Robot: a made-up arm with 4 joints. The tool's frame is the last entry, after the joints.
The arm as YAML. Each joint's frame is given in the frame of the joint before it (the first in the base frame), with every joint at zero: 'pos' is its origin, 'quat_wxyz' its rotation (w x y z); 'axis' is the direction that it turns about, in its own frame. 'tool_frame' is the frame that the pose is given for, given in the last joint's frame.
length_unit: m
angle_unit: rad
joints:
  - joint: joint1
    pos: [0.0, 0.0, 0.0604]
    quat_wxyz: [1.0, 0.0, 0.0, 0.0]
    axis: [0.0, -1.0, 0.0]
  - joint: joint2
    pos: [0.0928, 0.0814, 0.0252]
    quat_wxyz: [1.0, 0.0, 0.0, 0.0]
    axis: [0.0, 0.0, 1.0]
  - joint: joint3
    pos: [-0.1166, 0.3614, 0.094]
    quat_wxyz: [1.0, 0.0, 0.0, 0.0]
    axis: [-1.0, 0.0, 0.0]
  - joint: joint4
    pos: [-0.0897, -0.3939, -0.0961]
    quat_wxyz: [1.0, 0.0, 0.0, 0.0]
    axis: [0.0, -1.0, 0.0]
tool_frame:
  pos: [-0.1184, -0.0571, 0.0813]
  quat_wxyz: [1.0, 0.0, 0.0, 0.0]
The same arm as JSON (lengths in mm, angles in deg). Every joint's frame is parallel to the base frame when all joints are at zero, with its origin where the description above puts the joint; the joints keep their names.
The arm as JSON. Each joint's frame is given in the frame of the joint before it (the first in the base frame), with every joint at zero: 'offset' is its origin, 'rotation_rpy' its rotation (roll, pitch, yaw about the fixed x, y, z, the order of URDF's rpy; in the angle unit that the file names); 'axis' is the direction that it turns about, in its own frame. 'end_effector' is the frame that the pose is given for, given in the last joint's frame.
{"length_unit": "mm", "angle_unit": "deg", "chain": [
  {"id": "joint1", "offset": [0.0, 0.0, 60.4], "rotation_rpy": [0.0, 0.0, 0.0], "axis": "-y"},
  {"id": "joint2", "offset": [92.8, 81.4, 25.2], "rotation_rpy": [0.0, 0.0, 0.0], "axis": "+z"},
  {"id": "joint3", "offset": [-116.6, 361.4, 94.0], "rotation_rpy": [0.0, 0.0, 0.0], "axis": "-x"},
  {"id": "joint4", "offset": [-89.7, -393.9, -96.1], "rotation_rpy": [0.0, 0.0, 0.0], "axis": "-y"}
], "end_effector": {"offset": [-118.4, -57.1, 81.3], "rotation_rpy": [0.0, 0.0, 0.0]}}

